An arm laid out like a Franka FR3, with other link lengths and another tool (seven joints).
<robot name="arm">
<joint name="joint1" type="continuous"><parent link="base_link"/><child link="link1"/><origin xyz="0 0 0.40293" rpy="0 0 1.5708"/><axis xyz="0 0 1"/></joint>
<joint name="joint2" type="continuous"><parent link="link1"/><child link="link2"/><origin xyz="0 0 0" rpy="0 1.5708 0"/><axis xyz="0 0 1"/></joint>
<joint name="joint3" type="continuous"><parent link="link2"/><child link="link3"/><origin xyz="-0.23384 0 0" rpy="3.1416 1.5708 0"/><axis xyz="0 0 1"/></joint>
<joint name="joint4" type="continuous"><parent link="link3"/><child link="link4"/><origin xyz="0 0.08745 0" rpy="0 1.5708 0"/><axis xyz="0 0 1"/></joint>
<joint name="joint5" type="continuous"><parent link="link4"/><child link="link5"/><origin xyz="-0.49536 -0.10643 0" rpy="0 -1.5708 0"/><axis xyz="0 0 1"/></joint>
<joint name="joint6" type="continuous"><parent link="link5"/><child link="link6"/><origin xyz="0 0 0" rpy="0 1.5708 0"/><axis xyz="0 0 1"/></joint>
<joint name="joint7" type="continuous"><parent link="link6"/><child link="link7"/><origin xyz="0 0.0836 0" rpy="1.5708 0 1.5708"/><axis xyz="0 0 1"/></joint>
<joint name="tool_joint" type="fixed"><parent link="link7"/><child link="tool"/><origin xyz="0.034 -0.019 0.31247" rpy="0 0.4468 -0.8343"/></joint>
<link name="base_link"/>
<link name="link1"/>
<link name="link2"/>
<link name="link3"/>
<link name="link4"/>
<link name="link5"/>
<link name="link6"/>
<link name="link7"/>
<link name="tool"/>
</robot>
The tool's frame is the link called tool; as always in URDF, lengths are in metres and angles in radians. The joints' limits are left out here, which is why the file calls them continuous.
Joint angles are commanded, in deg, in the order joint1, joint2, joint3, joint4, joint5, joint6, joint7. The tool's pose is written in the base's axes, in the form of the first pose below.
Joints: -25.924 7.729 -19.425 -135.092 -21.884 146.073 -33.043
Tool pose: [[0.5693, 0.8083, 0.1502, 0.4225], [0.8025, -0.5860, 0.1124, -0.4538], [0.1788, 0.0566, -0.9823, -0.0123], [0, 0, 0, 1]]
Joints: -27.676 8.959 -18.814 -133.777 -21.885 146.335 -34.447
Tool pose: [[0.5653, 0.8120, 0.1450, 0.4169], [0.8066, -0.5810, 0.1086, -0.4674], [0.1724, 0.0555, -0.9835, -0.0133], [0, 0, 0, 1]]
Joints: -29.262 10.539 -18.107 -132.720 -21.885 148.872 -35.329
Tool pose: [[0.5513, 0.8176, 0.1660, 0.4205], [0.8166, -0.5696, 0.0936, -0.4808], [0.1710, 0.0840, -0.9817, -0.0161], [0, 0, 0, 1]]
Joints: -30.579 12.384 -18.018 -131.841 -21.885 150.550 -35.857
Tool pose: [[0.5534, 0.8152, 0.1708, 0.4133], [0.8160, -0.5717, 0.0851, -0.4930], [0.1670, 0.0923, -0.9816, -0.0245], [0, 0, 0, 1]]
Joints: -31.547 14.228 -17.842 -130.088 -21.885 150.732 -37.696
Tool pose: [[0.5392, 0.8276, 0.1560, 0.4086], [0.8276, -0.5550, 0.0840, -0.5046], [0.1561, 0.0838, -0.9842, -0.0286], [0, 0, 0, 1]]
